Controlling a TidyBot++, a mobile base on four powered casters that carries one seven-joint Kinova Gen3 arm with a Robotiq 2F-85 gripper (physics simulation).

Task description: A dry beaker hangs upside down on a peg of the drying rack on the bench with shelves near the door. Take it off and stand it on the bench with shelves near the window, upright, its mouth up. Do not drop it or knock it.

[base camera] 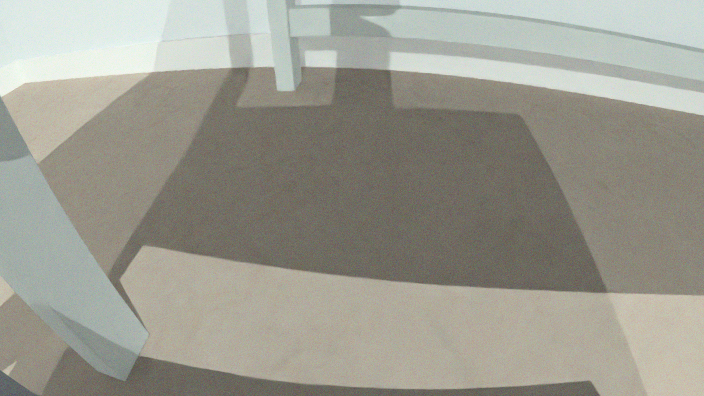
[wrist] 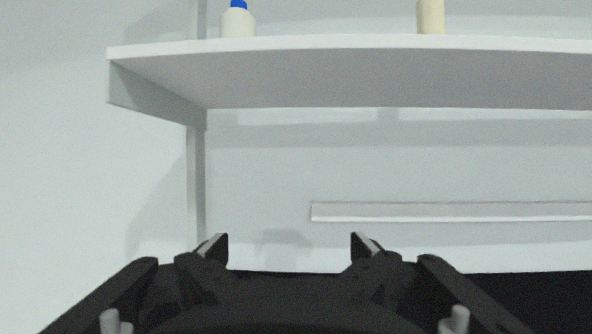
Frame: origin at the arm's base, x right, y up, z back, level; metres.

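Seen in the pictures: gripper, fingertip midpoint: (wrist: 289, 246).
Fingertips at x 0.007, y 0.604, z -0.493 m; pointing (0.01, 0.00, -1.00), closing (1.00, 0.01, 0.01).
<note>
A point is followed by its place in that frame.
My gripper (wrist: 289, 246) @(x 0.007, y 0.604, z -0.493 m) is open, with nothing between its fingers. In the wrist view it is in front of the wall, above the black top (wrist: 550, 297) @(x 0.581, y 0.365, z -0.758 m) of a bench with shelves. The beaker does not show in the wrist view or the base camera view. The drying rack does not show in them either. A white shelf (wrist: 350, 42) @(x 0.082, y 0.811, z -0.612 m) of this bench runs across the upper part of the wrist view, higher than the gripper.
A white bottle (wrist: 238, 24) @(x -0.095, y 0.932, z -0.773 m) with a blue cap and a cream container (wrist: 431, 17) @(x 0.287, y 0.950, z -0.759 m) stand on the shelf. A grey upright (wrist: 196, 175) @(x -0.228, y 0.627, z -0.896 m) holds its left end. A ledge (wrist: 450, 212) @(x 0.398, y 0.540, z -0.852 m) runs along the wall. The base camera view shows bench legs (base camera: 55, 250) @(x -0.237, y -0.236, z -0.243 m) and a low rail (base camera: 450, 35) @(x 0.128, y -0.263, z -0.834 m).
</note>
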